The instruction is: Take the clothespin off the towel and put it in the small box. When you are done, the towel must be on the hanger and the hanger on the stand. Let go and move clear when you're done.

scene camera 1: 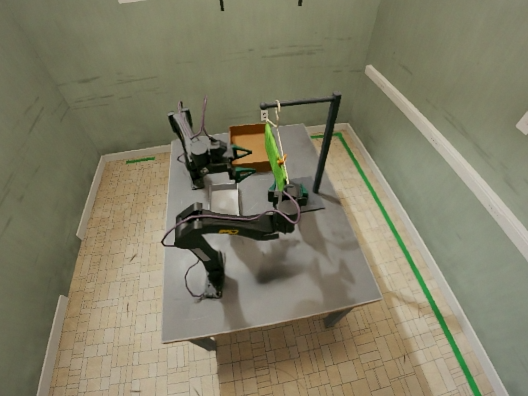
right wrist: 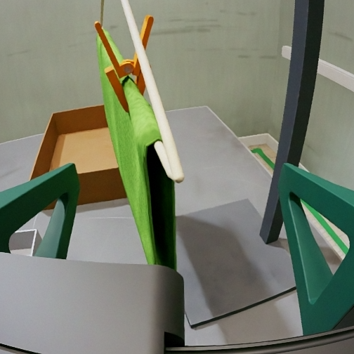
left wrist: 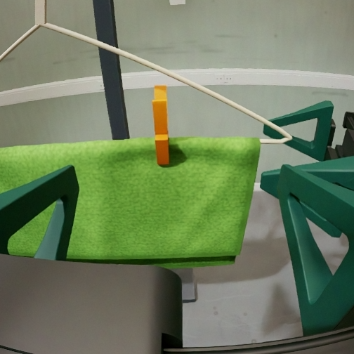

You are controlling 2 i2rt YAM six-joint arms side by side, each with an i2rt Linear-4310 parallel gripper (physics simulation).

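Observation:
A green towel [scene camera 1: 273, 150] [left wrist: 125, 210] [right wrist: 118, 135] hangs folded over the cream hanger [left wrist: 200, 89] [right wrist: 149, 80]. The hanger's hook is on the arm of the dark stand [scene camera 1: 326, 140] [left wrist: 110, 75] [right wrist: 298, 80]. An orange clothespin [scene camera 1: 281, 161] [left wrist: 161, 125] [right wrist: 127, 67] is clipped on the towel's top edge. The small light box [scene camera 1: 225, 201] stands left of the towel in the scene view. My left gripper [scene camera 1: 250, 161] [left wrist: 177, 175] is open, facing the towel's broad side, apart from it. My right gripper [scene camera 1: 288, 188] [left wrist: 262, 149] [right wrist: 178, 174] is open near the towel's end, below the clothespin; its fingers hold nothing.
A larger brown box [scene camera 1: 247, 142] [right wrist: 84, 150] stands behind the towel, near the left gripper in the scene view. The stand's flat base [scene camera 1: 314, 200] [right wrist: 235, 250] lies on the grey table [scene camera 1: 320, 270]. The right arm reaches across the table in front of the small box.

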